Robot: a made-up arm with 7 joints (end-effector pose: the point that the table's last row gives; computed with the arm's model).
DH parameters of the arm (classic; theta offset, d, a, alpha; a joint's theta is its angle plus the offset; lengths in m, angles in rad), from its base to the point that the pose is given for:
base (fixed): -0.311 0 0.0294 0
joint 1: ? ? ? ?
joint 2: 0 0.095 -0.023 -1.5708
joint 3: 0 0.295 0.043 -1.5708
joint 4: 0 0.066 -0.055 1.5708
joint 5: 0 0.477 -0.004 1.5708
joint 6: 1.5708 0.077 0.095 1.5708
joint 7: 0 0.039 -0.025 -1.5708
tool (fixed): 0 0.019 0 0
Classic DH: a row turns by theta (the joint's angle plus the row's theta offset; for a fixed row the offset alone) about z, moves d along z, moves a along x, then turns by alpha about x.
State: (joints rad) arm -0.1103 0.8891 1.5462 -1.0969 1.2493 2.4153 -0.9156
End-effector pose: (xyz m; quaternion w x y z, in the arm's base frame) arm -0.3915 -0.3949 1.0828 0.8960 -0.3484 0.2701 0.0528
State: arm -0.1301 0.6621 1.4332 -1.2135 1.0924 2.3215 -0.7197
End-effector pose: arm -0.3098 -0.4447 1.0899 0.9238 -0.1806 0.3236 0.0961
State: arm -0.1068 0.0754 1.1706 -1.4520 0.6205 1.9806 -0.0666
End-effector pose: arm -0.1856 -0.5193 1.0153 0.8877 0.1558 0.4289 -0.0610
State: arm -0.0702 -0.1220 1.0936 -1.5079 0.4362 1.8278 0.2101
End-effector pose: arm -0.1665 -0.5221 1.0011 0.8524 0.1641 0.4680 -0.1657
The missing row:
joint 1: 0.311 0.741 0.002 1.5708
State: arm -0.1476 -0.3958 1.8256 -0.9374 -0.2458 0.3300 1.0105
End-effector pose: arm 0.2527 -0.5659 1.2362 0.5087 -0.7918 0.3381 0.0068
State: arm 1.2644 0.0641 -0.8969 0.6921 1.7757 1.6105 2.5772
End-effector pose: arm 0.4661 0.0060 1.4316 0.5904 -0.3486 -0.2787 0.6726
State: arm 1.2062 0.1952 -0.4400 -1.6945 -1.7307 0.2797 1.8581
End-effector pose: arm -0.3063 -0.3832 0.7723 0.8027 -0.0038 0.5133 0.3036
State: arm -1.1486 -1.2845 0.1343 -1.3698 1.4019 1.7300 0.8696
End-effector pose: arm -0.0276 -0.3094 1.3025 0.4781 -0.2881 0.5322 -0.6366
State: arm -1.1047 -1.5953 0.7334 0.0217 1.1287 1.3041 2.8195
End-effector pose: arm 0.2906 -0.8192 0.7094 0.9329 -0.0224 0.0073 0.3594
